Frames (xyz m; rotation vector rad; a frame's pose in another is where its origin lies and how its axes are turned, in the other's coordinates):
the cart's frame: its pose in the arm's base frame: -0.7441 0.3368 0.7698 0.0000 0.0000 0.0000
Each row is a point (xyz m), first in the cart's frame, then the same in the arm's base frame.
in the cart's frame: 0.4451 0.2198 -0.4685
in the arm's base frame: -0.2990 0.5566 0.3013
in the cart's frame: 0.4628 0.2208 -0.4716
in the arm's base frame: -0.2813 0.5576 0.2982
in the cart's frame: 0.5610 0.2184 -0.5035
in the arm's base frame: -0.1831 0.5552 0.2663
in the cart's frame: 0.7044 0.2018 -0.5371
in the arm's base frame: -0.0397 0.5386 0.2327
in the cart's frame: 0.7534 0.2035 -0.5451
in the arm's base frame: 0.0093 0.5403 0.2247
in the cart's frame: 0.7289 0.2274 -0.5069
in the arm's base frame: -0.0152 0.5642 0.2629
